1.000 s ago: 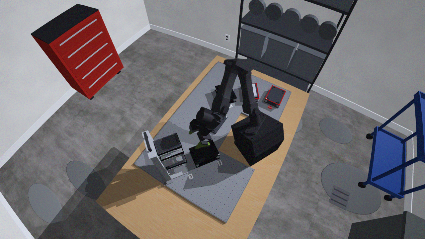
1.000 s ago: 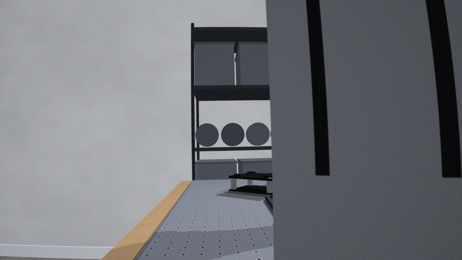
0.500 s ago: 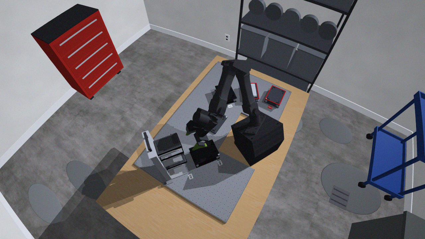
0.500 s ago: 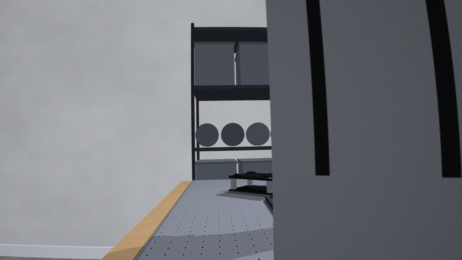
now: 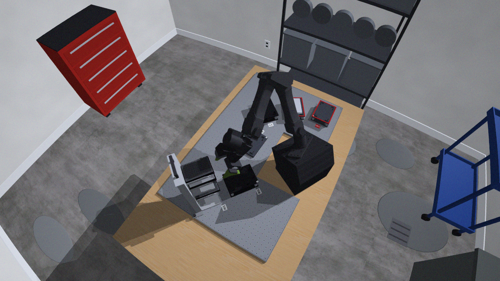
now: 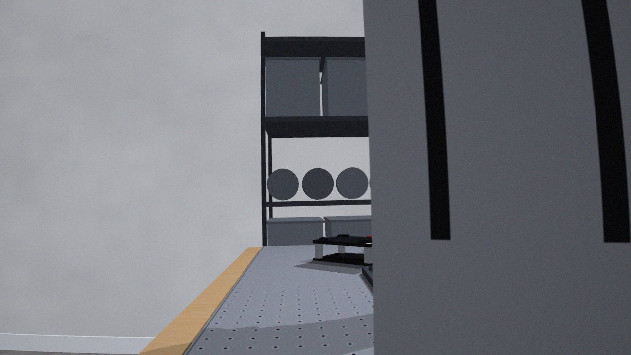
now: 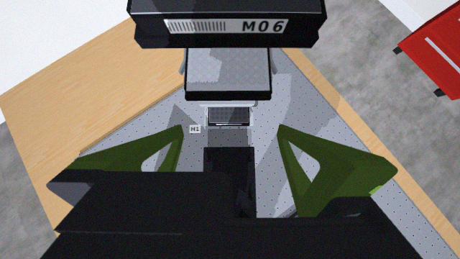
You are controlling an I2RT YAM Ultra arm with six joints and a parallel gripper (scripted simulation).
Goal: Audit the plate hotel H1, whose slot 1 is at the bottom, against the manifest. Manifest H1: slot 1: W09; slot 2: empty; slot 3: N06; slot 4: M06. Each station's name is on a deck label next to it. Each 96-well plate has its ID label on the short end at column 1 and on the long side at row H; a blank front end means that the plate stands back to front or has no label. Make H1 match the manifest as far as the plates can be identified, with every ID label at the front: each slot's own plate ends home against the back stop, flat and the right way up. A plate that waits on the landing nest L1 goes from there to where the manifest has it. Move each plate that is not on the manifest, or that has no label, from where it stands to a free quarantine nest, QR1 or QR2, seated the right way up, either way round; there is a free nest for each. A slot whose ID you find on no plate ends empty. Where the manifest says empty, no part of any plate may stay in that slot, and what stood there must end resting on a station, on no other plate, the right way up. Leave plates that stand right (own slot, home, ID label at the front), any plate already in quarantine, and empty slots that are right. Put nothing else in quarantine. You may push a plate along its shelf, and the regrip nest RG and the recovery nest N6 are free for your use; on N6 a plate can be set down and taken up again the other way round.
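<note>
My hand is 13 cm to the right of the grey hotel wall, 12 cm short of it and 6 cm above it. Also, from my hand: white plate (68 cm to the right, 21 cm below, 17 cm behind); then RG deck label (25 cm below, 17 cm behind, 5 cm to the right); then H1 deck label (25 cm below, 10 cm to the left, 4 cm behind).
</note>
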